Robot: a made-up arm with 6 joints. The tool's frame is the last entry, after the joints.
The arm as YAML. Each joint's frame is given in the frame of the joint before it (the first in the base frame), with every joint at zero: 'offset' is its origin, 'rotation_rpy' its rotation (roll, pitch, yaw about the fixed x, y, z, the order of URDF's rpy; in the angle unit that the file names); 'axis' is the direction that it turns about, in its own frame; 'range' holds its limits. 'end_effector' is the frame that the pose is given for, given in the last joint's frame.
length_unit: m
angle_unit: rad
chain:
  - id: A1
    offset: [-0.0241, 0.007, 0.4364]
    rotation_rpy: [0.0, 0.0, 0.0]
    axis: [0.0, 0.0, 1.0]
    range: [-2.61, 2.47]
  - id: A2
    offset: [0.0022, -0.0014, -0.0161]
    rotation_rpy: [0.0, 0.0, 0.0]
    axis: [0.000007, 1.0, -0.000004]
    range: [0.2, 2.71]
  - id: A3
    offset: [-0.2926, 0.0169, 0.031]
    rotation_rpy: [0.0, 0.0, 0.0]
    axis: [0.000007, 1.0, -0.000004]
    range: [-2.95, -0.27]
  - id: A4
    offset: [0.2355, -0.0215, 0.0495]
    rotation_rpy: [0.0, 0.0, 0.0]
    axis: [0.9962, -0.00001, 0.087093]
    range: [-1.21, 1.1]
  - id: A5
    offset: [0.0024, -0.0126, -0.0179]
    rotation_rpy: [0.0, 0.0, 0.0]
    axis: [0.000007, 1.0, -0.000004]
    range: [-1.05, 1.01]
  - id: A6
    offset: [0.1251, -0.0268, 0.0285]
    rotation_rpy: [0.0, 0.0, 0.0]
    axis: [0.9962, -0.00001, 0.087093]
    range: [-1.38, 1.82]
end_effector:
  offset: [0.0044, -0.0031, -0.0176]
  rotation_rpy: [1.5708, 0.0, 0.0]
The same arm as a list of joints. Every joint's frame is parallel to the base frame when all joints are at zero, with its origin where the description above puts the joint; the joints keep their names.
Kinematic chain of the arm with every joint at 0, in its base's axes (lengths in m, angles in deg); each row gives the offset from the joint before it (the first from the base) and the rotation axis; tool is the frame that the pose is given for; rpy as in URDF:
A1: xyz -0.0241 0.0070 0.4364 axis +z
A2: xyz 0.0022 -0.0014 -0.0161 axis +y
A3: xyz -0.2926 0.0169 0.0310 axis +y
A4: xyz 0.2355 -0.0215 0.0495 axis 0.9962 0 0.0871
A5: xyz 0.0024 -0.0126 -0.0179 axis +y
A6: xyz 0.1251 -0.0268 0.0285 axis 0.9962 0 0.0871
tool: xyz 0.0044 -0.0031 -0.0176 rpy 90.00 0.00 0.00
Joint limits (deg, base to tool): -149.54..141.52 11.46..155.27 -169.02..-15.47 -69.33..63.03 -60.16..57.87 -79.07..104.28

